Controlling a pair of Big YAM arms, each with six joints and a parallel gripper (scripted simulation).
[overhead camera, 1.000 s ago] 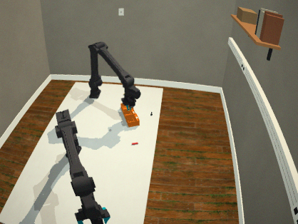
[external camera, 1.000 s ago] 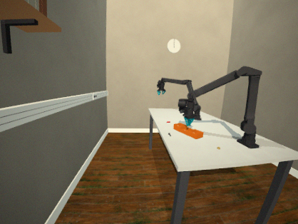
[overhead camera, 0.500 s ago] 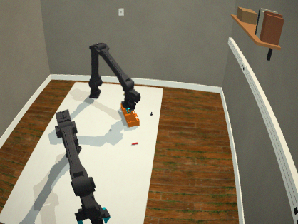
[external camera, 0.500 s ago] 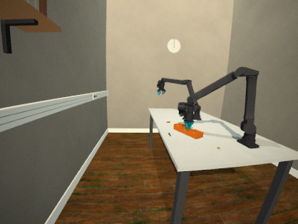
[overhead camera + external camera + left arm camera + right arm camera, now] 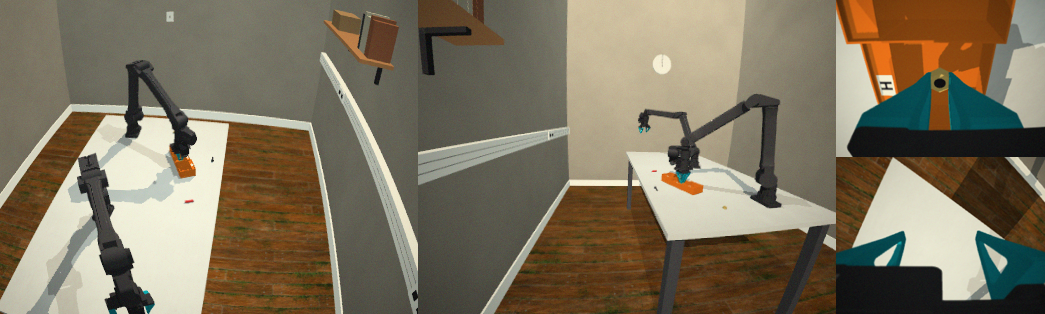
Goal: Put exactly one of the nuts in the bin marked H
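My left hand is 1 cm short of the orange bin row.
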